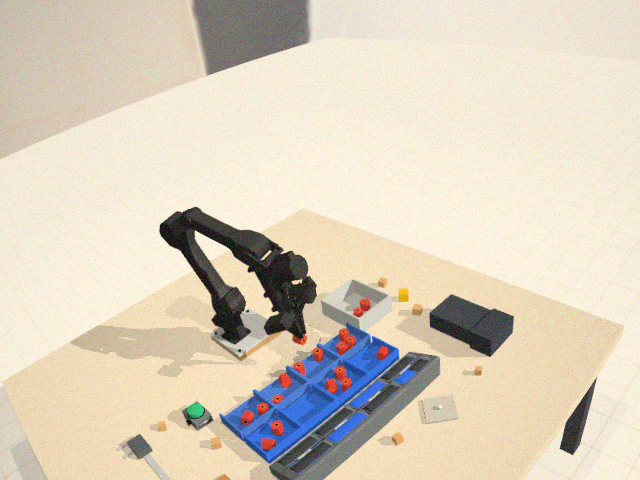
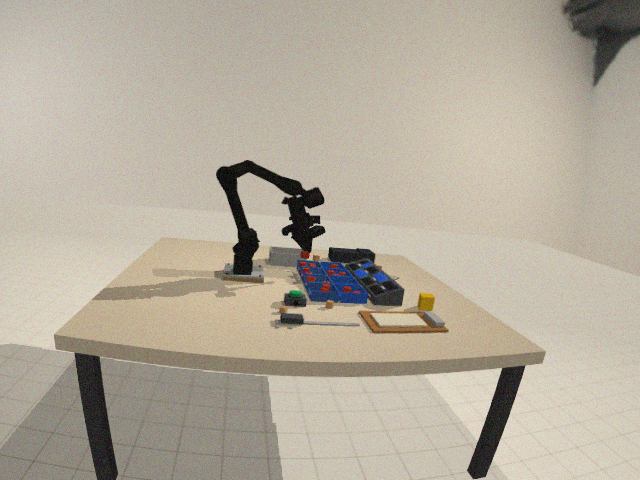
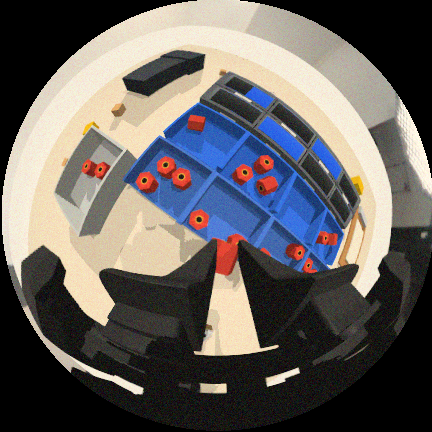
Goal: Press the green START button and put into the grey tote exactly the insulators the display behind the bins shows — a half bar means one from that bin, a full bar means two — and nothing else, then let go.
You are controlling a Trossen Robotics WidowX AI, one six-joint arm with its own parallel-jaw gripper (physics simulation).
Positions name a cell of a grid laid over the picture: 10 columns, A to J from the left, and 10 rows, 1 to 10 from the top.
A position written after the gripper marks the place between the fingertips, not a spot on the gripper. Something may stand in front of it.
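A grey plate (image 1: H9) and a display (image 1: F10) are part of the scene, along with a grey tote (image 1: F7) and a dark box (image 1: H7). Image 3 shows the tote (image 3: B5) too, as well as the box (image 3: D2). The gripper (image 1: E8) is visible as well; image 2 also has the gripper (image 2: E6), and so does image 3, with the gripper (image 3: F6).
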